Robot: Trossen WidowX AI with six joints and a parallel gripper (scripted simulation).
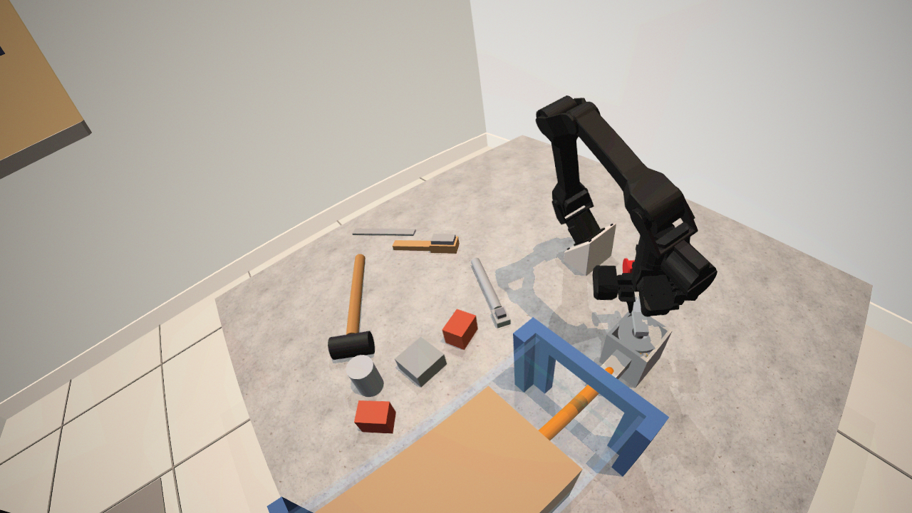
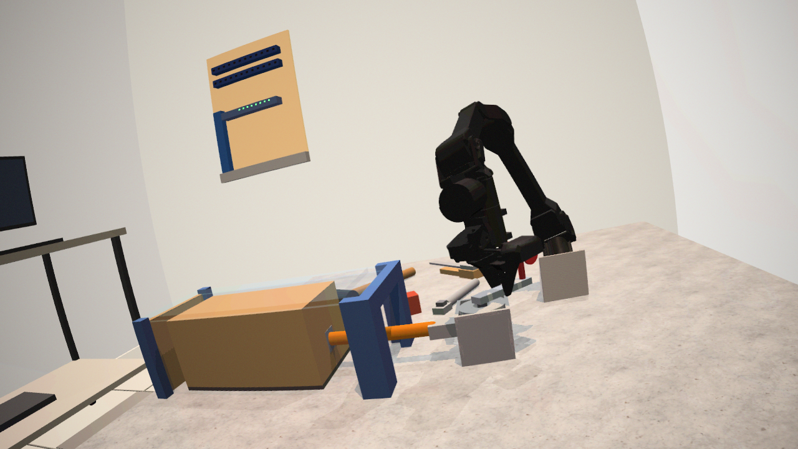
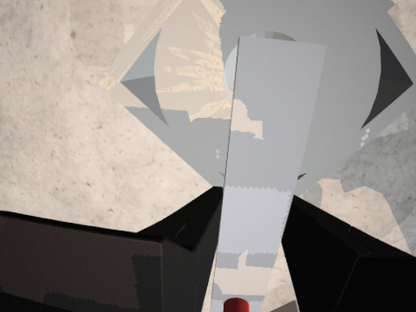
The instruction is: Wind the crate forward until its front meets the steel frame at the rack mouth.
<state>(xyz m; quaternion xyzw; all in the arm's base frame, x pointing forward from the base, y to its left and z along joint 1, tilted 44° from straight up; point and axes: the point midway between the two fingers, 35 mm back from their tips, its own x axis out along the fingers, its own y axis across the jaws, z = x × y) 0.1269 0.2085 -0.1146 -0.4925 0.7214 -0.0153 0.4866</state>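
Right now my gripper tip is 20 mm below the crank handle, 10 mm to the left of it and 10 mm past it. From my gripper tip the other things lie so: blue steel frame (190 mm ahead, 50 mm to the left, 20 mm above); red knob (50 mm above, 40 mm to the right, 40 mm behind); grey winch (60 mm below, 20 mm to the left, 20 mm ahead).
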